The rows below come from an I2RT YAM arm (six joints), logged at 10 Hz.
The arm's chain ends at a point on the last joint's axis. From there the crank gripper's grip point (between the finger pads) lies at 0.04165 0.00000 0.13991 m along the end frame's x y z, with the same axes.
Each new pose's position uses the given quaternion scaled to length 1; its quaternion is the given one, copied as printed.
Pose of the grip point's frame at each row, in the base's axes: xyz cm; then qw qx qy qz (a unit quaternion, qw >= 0):
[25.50, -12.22, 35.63, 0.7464, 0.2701, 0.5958, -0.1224]
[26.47, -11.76, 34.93, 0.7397, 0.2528, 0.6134, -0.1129]
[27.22, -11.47, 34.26, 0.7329, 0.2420, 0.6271, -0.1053]
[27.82, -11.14, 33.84, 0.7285, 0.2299, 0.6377, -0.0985]
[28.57, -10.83, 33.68, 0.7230, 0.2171, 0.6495, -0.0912]
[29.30, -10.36, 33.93, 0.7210, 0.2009, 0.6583, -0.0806]
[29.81, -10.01, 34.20, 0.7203, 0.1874, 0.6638, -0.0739]
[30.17, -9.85, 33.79, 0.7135, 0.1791, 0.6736, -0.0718]
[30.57, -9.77, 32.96, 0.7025, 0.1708, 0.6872, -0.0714]
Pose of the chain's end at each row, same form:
[12.90, -5.12, 37.59, 0.7464, 0.2701, 0.5958, -0.1224]
[13.65, -5.19, 37.27, 0.7397, 0.2528, 0.6134, -0.1129]
[14.28, -5.28, 36.95, 0.7329, 0.2420, 0.6271, -0.1053]
[14.76, -5.32, 36.77, 0.7285, 0.2299, 0.6377, -0.0985]
[15.40, -5.41, 36.89, 0.7230, 0.2171, 0.6495, -0.0912]
[15.97, -5.44, 37.28, 0.7210, 0.2009, 0.6583, -0.0806]
[16.37, -5.45, 37.62, 0.7203, 0.1874, 0.6638, -0.0739]
[16.74, -5.50, 37.50, 0.7135, 0.1791, 0.6736, -0.0718]
[17.21, -5.60, 37.12, 0.7025, 0.1708, 0.6872, -0.0714]

